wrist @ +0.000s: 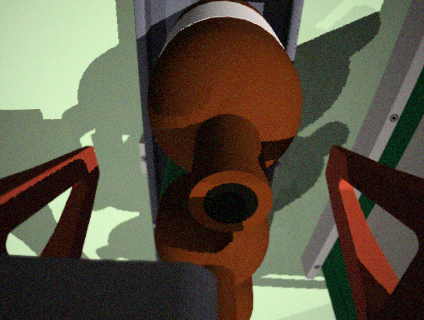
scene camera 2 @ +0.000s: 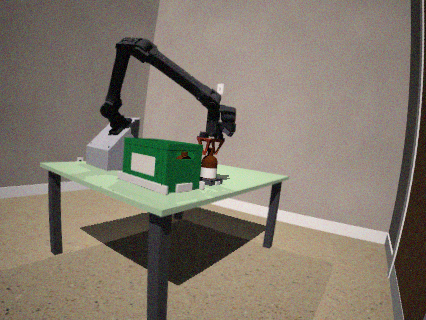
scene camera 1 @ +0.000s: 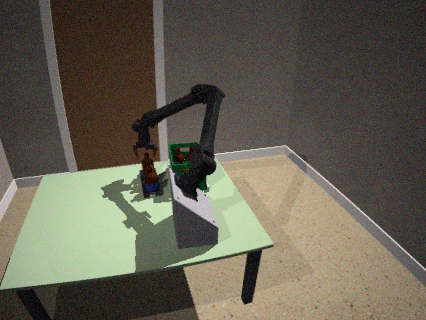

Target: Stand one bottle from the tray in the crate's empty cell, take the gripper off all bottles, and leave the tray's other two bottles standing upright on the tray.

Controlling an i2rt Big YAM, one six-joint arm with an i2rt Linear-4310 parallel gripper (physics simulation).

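Places are measured from the arm's base along level axes (x right, y down, z ahead), in centimetres.
Pixels of known places: gripper, fingertip midpoint: (wrist: pixel 212 159) (scene camera 2: pixel 209 154) (scene camera 1: pixel 146 158); arm's base at its link origin: (scene camera 2: pixel 121 127) (scene camera 1: pixel 184 186).
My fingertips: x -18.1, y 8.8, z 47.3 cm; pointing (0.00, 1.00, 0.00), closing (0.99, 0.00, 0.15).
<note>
Ahead of a thing's pixels: the offset from my fingertips to its top centre. "spot": to the spot under its first point. Level surfaces: height alone.
My gripper (scene camera 1: pixel 145 151) (scene camera 2: pixel 209 151) (wrist: pixel 212 159) is open, pointing down, with its fingers on either side of the neck of the white-labelled brown bottle @(dx +0.5, dy -3.3, dz +0.7 cm) (scene camera 2: pixel 209 163) (wrist: pixel 227 80), holding nothing. That bottle stands upright at the far end of the dark tray (scene camera 1: pixel 145 194) (scene camera 2: pixel 220 178) (wrist: pixel 143 100). A blue-labelled bottle @(dx +2.2, dy -3.3, dz -16.7 cm) (scene camera 1: pixel 151 186) stands at the tray's near end. In the wrist view a second bottle @(spot: dx +3.0, dy +0.8, dz -6.8 cm) (wrist: pixel 247 255) shows below the first, partly hidden, with part of another beyond it. The green crate @(dx +23.7, dy -4.8, dz -5.8 cm) (scene camera 1: pixel 183 145) (scene camera 2: pixel 176 175) (wrist: pixel 340 285) holds brown bottles @(dx +19.4, dy -3.6, dz +3.1 cm) (scene camera 1: pixel 179 154) (scene camera 2: pixel 185 156); I cannot make out its empty cell.
The crate stands beside the tray, with pale rails (scene camera 2: pixel 142 183) (wrist: pixel 392 125) along its foot. The grey arm base (scene camera 1: pixel 195 225) (scene camera 2: pixel 106 151) stands on the green table @(dy +12.7 cm) (scene camera 1: pixel 85 230) (scene camera 2: pixel 240 175). The arm arches over from the base to the tray.
</note>
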